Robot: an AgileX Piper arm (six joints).
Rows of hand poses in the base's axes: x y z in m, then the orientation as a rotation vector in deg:
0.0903, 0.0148, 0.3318, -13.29, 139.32, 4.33
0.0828, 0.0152, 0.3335, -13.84, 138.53, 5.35
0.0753, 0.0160, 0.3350, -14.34, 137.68, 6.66
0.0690, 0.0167, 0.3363, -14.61, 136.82, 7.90
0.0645, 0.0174, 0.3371, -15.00, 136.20, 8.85
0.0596, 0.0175, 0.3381, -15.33, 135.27, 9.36
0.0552, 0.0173, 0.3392, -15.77, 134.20, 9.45
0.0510, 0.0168, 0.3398, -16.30, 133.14, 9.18
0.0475, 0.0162, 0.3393, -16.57, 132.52, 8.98
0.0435, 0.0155, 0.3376, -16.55, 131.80, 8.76
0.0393, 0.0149, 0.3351, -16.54, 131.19, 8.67
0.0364, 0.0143, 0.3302, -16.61, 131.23, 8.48
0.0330, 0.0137, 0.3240, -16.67, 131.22, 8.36
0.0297, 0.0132, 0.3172, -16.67, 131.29, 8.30
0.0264, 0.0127, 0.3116, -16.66, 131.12, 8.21
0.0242, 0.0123, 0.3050, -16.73, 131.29, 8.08
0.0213, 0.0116, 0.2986, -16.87, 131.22, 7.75
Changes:
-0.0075, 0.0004, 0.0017, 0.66, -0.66, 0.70
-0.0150, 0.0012, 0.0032, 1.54, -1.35, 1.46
-0.0213, 0.0019, 0.0045, 2.45, -2.05, 2.03
-0.0258, 0.0026, 0.0053, 3.09, -2.54, 2.60
-0.0307, 0.0027, 0.0063, 3.47, -3.38, 3.03
-0.0351, 0.0025, 0.0074, 3.52, -4.40, 3.44
-0.0393, 0.0020, 0.0080, 3.29, -5.45, 3.82
-0.0428, 0.0014, 0.0075, 3.13, -6.06, 4.01
-0.0468, 0.0007, 0.0058, 3.04, -6.80, 3.98
-0.0510, 0.0001, 0.0033, 3.04, -7.42, 3.99
-0.0539, -0.0005, -0.0016, 2.88, -7.40, 3.99
-0.0573, -0.0011, -0.0078, 2.77, -7.42, 4.00
-0.0606, -0.0016, -0.0146, 2.72, -7.35, 3.98
-0.0639, -0.0021, -0.0202, 2.68, -7.53, 3.96
-0.0661, -0.0025, -0.0268, 2.54, -7.38, 3.96
-0.0690, -0.0032, -0.0332, 2.27, -7.47, 3.98

